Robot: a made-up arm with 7 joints.
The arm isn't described. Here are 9 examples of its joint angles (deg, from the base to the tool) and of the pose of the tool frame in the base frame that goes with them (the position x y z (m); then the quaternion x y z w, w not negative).
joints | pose
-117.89 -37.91 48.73 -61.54 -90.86 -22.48 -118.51 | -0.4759 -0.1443 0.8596 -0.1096 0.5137 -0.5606 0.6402
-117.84 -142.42 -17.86 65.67 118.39 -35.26 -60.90 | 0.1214 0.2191 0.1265 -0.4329 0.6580 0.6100 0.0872
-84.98 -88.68 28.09 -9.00 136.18 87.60 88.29 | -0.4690 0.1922 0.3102 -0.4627 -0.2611 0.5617 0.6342
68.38 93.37 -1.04 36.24 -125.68 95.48 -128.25 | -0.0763 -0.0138 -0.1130 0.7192 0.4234 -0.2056 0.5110
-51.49 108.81 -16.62 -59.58 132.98 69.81 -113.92 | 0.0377 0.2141 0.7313 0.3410 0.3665 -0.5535 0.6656
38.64 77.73 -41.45 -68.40 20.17 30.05 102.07 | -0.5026 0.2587 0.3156 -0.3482 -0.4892 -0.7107 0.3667
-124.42 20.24 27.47 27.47 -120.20 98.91 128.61 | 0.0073 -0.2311 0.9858 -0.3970 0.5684 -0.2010 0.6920
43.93 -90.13 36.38 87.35 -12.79 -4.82 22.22 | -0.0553 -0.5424 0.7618 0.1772 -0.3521 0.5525 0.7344
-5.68 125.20 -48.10 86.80 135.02 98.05 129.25 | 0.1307 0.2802 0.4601 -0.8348 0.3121 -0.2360 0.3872
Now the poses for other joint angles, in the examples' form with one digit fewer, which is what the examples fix.
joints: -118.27 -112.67 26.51 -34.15 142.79 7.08 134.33
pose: -0.203 0.366 0.298 -0.347 -0.033 0.410 0.843
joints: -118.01 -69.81 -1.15 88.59 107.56 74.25 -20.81
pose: -0.189 0.227 0.312 -0.354 0.590 0.440 0.577
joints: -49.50 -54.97 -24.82 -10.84 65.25 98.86 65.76
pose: -0.496 -0.219 0.071 0.641 0.080 -0.693 0.322
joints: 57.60 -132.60 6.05 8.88 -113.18 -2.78 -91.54
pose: 0.320 -0.369 0.722 0.448 -0.597 0.258 0.614
